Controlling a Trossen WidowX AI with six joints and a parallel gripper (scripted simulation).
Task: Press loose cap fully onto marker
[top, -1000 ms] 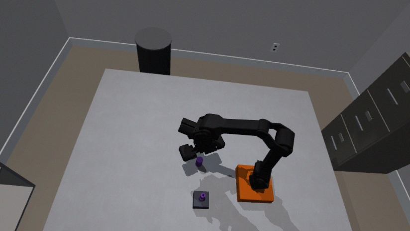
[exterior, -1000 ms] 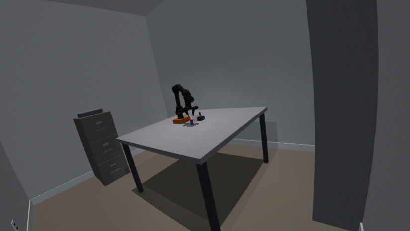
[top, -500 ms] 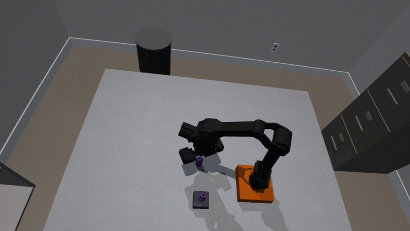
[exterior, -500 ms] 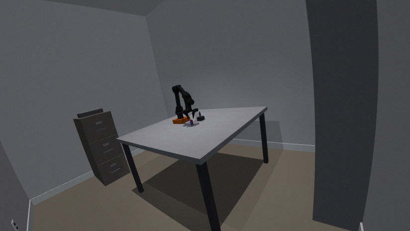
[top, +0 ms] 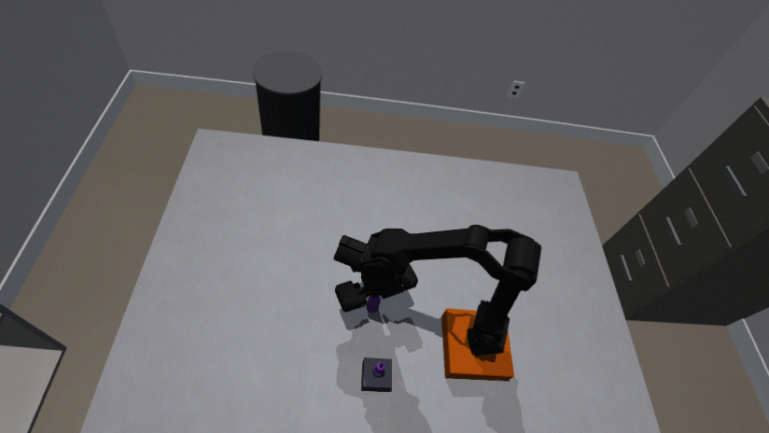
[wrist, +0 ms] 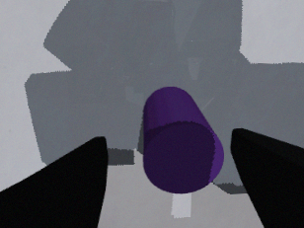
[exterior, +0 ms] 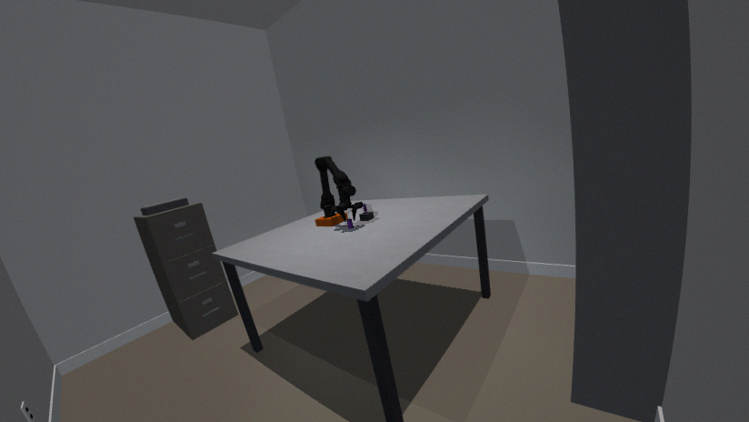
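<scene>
Right now the purple cap is 20 mm below my gripper tip.
</scene>
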